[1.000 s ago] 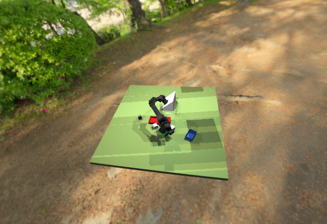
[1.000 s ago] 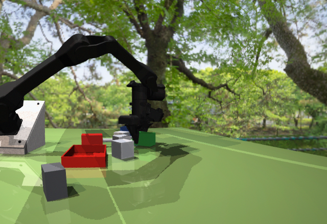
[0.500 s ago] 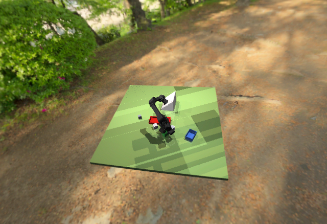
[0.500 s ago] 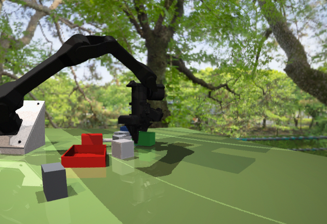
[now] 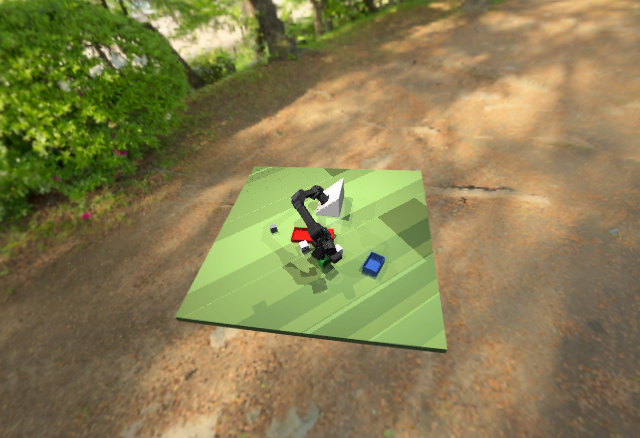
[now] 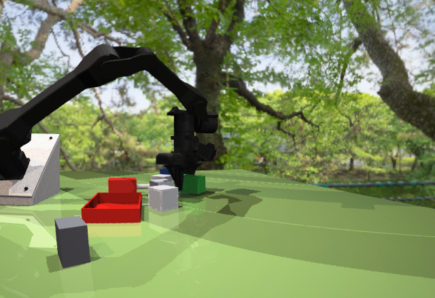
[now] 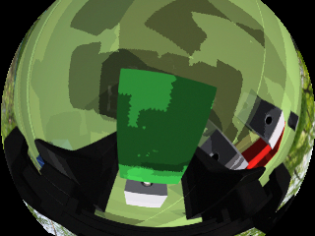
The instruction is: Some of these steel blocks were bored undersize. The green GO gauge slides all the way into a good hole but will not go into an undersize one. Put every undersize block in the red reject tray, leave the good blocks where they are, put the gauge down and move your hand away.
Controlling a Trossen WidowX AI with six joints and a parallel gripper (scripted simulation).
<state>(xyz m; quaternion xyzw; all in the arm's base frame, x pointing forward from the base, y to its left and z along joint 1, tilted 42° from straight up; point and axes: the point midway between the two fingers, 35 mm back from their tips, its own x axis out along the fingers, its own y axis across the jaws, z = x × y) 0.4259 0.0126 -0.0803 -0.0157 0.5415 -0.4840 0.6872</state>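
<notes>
Right now my gripper tip is 140 mm past the red block and 10 mm below it. Round my gripper tip: green GO gauge (10 mm behind, 10 mm to the left, 20 mm above); then blue tray (20 mm ahead, 250 mm to the left); then red reject tray (170 mm behind, 160 mm to the right).
</notes>
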